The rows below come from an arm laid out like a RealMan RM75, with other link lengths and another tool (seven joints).
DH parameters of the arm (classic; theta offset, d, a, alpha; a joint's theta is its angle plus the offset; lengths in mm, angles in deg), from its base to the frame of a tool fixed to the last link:
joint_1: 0 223.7 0 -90
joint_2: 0 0 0 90
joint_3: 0 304.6 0 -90
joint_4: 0 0 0 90
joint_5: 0 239.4 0 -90
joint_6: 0 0 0 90
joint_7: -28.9 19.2 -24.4 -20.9
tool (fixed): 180 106.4 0 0
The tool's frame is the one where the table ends.
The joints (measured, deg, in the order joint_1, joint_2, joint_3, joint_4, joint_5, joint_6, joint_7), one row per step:
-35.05 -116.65 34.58 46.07 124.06 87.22 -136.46
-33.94 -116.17 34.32 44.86 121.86 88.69 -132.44
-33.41 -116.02 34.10 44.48 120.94 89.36 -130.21
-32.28 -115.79 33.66 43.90 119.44 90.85 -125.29
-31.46 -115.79 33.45 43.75 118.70 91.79 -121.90
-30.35 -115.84 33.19 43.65 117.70 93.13 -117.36
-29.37 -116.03 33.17 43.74 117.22 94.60 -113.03
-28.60 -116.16 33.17 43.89 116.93 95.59 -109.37
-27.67 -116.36 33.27 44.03 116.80 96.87 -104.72
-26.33 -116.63 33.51 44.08 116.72 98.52 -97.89
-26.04 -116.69 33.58 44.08 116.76 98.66 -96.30
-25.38 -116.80 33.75 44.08 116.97 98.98 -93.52
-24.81 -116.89 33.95 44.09 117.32 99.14 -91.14
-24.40 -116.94 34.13 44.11 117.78 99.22 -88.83
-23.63 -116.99 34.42 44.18 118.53 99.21 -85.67
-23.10 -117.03 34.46 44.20 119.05 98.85 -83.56
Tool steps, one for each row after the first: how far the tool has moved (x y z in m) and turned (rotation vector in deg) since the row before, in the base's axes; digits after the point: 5 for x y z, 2 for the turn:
-0.00720 -0.00974 0.00196 0.58 -1.10 -2.76
-0.00333 -0.00481 0.00095 0.57 -0.28 -1.60
-0.00713 -0.01071 0.00134 1.22 -0.11 -3.62
-0.00477 -0.00764 -0.00016 0.86 0.25 -2.51
-0.00606 -0.01041 -0.00031 1.24 0.31 -3.44
-0.00488 -0.01025 -0.00189 0.74 0.65 -3.56
-0.00416 -0.00777 -0.00139 0.85 0.79 -2.95
-0.00520 -0.00987 -0.00263 0.84 1.10 -3.79
-0.00803 -0.01396 -0.00441 1.27 1.63 -5.43
-0.00206 -0.00268 -0.00123 0.43 0.52 -1.15
-0.00446 -0.00582 -0.00238 0.56 0.97 -1.89
-0.00411 -0.00493 -0.00228 0.40 1.03 -1.56
-0.00362 -0.00386 -0.00200 0.38 1.14 -1.61
-0.00627 -0.00634 -0.00266 0.48 1.74 -1.97
-0.00480 -0.00373 -0.00176 0.63 1.28 -1.05

